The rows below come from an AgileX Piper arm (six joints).
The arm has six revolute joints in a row. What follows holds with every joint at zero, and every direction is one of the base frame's. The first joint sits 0.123 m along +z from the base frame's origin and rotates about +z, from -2.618 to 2.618 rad. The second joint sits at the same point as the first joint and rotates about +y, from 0 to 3.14 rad. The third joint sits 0.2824 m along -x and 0.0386 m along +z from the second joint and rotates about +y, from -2.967 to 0 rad. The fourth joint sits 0.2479 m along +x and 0.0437 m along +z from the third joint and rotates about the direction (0.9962, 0, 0.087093), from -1.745 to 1.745 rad. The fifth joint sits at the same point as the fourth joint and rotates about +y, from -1.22 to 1.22 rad. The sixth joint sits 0.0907 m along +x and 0.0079 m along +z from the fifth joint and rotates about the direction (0.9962, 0, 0.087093), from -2.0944 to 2.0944 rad. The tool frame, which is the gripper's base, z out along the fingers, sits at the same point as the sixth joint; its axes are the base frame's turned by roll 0, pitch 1.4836 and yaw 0 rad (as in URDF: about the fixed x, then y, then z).
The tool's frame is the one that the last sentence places.
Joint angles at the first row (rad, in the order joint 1, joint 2, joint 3, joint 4, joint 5, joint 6):
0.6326, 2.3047, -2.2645, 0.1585, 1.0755, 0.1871
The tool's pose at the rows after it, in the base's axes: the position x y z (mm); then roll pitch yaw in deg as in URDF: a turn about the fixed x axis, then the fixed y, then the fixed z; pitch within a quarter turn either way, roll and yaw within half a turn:
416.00 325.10 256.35 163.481 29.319 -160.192
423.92 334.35 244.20 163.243 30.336 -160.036
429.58 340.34 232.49 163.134 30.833 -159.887
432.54 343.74 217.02 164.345 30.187 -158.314
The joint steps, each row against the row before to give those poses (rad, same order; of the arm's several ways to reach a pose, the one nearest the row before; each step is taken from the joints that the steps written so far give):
0.0073, 0.0777, -0.1155, -0.0048, 0.0183, -0.0001
0.0053, 0.0715, -0.0874, -0.0018, -0.0021, 0.0000
0.0025, 0.0544, -0.0594, 0.0000, -0.0034, -0.0018
0.0024, 0.0370, -0.0163, -0.0043, -0.0025, -0.0183

